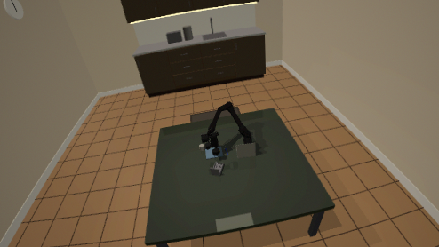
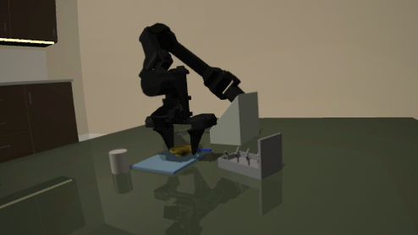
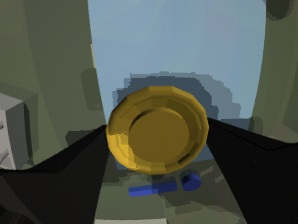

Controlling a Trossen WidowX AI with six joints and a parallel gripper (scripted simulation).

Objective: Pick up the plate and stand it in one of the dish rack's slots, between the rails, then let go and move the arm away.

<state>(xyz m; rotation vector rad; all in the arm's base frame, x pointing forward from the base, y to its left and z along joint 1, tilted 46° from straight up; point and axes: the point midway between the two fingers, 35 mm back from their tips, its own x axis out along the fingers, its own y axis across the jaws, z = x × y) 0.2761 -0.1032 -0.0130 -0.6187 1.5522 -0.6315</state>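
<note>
The light blue mat lies 30 mm to the right of my gripper tip, 20 mm below it and 20 mm ahead of it. The rest, counted from my gripper tip: yellow plate (10 mm above); pale cup (130 mm ahead, 100 mm to the right, 10 mm above); blue stick (90 mm behind, 20 mm to the right, 10 mm below).
</note>
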